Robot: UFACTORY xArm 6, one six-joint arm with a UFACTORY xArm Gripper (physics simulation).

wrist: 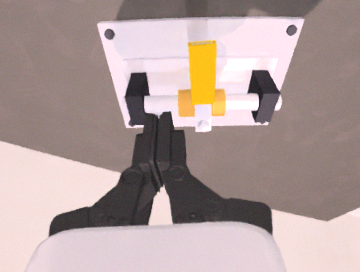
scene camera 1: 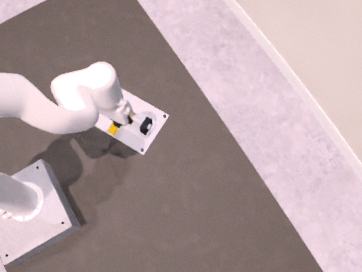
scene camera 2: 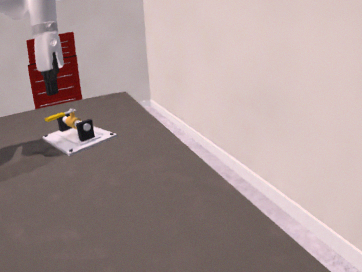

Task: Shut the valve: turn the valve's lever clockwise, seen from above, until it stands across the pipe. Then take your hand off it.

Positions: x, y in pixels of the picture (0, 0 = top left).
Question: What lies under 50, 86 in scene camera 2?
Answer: My gripper.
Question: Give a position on a white base plate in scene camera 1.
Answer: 121, 134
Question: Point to a white base plate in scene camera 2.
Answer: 67, 147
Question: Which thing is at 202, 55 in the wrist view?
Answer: A yellow valve lever.
